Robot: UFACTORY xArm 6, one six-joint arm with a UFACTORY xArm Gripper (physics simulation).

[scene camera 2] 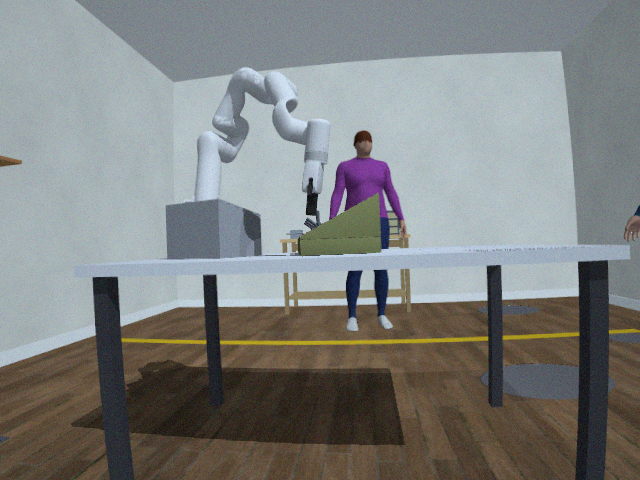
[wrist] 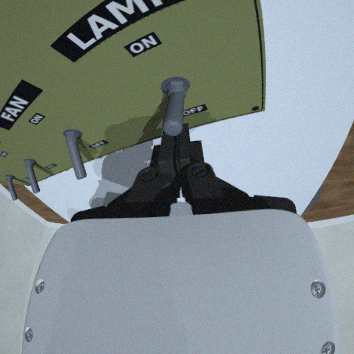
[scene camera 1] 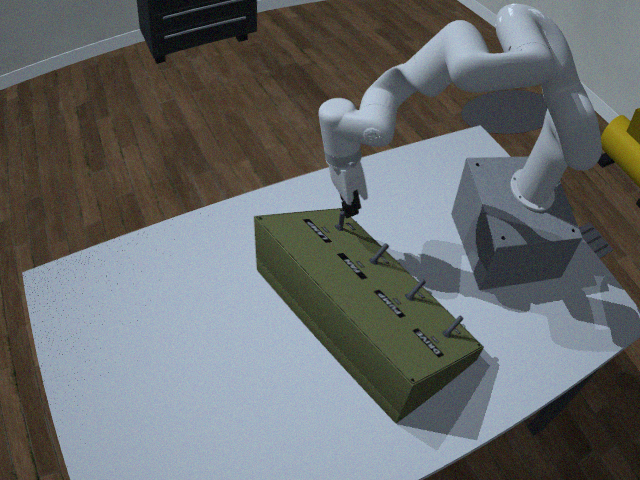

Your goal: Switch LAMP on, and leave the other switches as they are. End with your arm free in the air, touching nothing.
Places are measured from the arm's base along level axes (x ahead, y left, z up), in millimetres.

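Pixels of known places: gripper, between the fingertips: (scene camera 2: 310, 215) (wrist: 178, 142) (scene camera 1: 351, 214); arm's base, origin of its link: (scene camera 2: 205, 209) (scene camera 1: 532, 190).
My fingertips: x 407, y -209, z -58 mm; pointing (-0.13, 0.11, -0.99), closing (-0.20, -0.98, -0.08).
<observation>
Ahead of a thing's pixels: the offset from my fingertips to its middle. "pt": to the spot under its first point.
The green switch box @(64 mm down, 88 mm ahead, 181 mm left) (scene camera 1: 310, 266) (scene camera 2: 356, 227) (wrist: 220, 60) stands on the table. The grey LAMP lever @(9 mm down, 22 mm ahead, 4 mm right) (scene camera 1: 340, 220) (scene camera 2: 317, 218) (wrist: 174, 107) stands more upright than the others. In the wrist view its foot is between the ON label @(pt 13 mm down, 68 mm ahead, 2 mm right) (wrist: 143, 44) and the partly hidden OFF label @(pt 53 mm down, 10 mm back, 9 mm right) (wrist: 195, 110). The FAN lever @(15 mm down, 1 mm ahead, 115 mm left) (scene camera 1: 379, 254) (wrist: 75, 154), PUMP lever @(15 mm down, 7 mm back, 234 mm left) (scene camera 1: 415, 290) (wrist: 32, 175) and DRIVE lever @(15 mm down, 15 mm back, 354 mm left) (scene camera 1: 453, 326) (wrist: 12, 187) lean toward their OFF side. My gripper (scene camera 1: 351, 212) (scene camera 2: 311, 212) (wrist: 178, 142) is shut and empty, its tips at the LAMP lever's OFF side, seemingly against its upper end.
The white table (scene camera 1: 180, 361) (scene camera 2: 439, 258) carries the box and the grey arm base (scene camera 1: 527, 258) (scene camera 2: 192, 232). A person in a purple top (scene camera 2: 363, 180) stands behind the table by a wooden bench (scene camera 2: 336, 295). A dark drawer cabinet (scene camera 1: 201, 25) stands on the floor.
</observation>
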